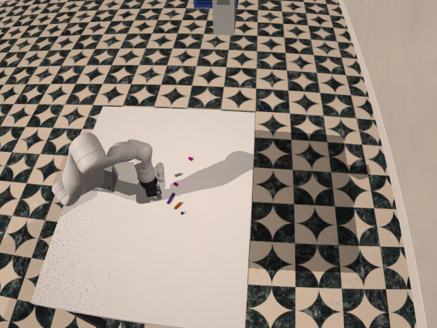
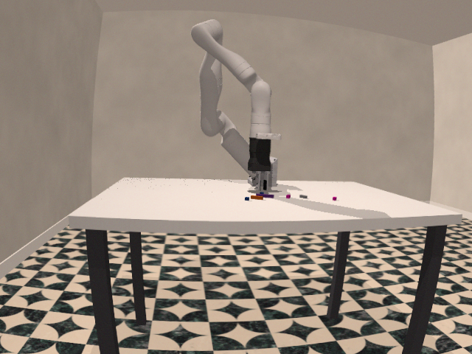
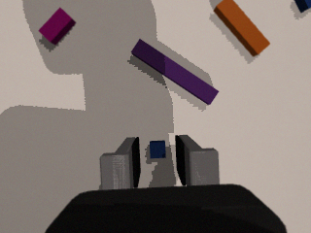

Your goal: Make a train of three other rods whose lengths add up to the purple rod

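Now: the purple rod 5 cm ahead of my hand, 3 cm below it and 1 cm to the left of it. Also, from my hand: grey rod (14 cm to the left, 5 cm ahead, 3 cm below); then orange rod (9 cm ahead, 3 cm below, 2 cm to the right).
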